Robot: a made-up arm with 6 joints. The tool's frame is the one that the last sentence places.
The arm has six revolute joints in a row. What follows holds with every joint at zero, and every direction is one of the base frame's. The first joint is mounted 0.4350 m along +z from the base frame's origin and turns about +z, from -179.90 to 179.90 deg. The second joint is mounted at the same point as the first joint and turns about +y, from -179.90 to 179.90 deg. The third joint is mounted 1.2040 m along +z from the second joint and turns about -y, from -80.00 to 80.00 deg. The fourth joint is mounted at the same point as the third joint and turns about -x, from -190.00 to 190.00 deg. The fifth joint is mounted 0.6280 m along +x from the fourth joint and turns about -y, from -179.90 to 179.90 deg. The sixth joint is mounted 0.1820 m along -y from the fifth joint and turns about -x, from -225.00 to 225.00 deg. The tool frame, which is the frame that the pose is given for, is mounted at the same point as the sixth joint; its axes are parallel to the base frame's.
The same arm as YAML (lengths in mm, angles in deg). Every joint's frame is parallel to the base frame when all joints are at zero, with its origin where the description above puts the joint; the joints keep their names.
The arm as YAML. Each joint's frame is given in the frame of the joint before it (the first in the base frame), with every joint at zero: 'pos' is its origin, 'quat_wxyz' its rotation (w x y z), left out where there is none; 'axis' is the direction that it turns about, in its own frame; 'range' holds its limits. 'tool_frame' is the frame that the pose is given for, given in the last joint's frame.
length_unit: mm
angle_unit: deg
joints:
  - joint: joint 1
    pos: [0.0, 0.0, 435.0]
    axis: [0.0, 0.0, 1.0]
    range: [-179.9, 179.9]
  - joint: joint 2
    pos: [0.0, 0.0, 0.0]
    axis: [0.0, 1.0, 0.0]
    range: [-179.9, 179.9]
  - joint: joint 3
    pos: [0.0, 0.0, 1204.0]
    axis: [0.0, -1.0, 0.0]
    range: [-80.0, 80.0]
  - joint: joint 4
    pos: [0.0, 0.0, 0.0]
    axis: [-1.0, 0.0, 0.0]
    range: [-190.0, 190.0]
  - joint: joint 5
    pos: [628.0, 0.0, 0.0]
    axis: [0.0, -1.0, 0.0]
    range: [-179.9, 179.9]
  - joint: joint 6
    pos: [0.0, -182.0, 0.0]
    axis: [-1.0, 0.0, 0.0]
    range: [-225.0, 225.0]
tool_frame:
  pos: [0.0, 0.0, 0.0]

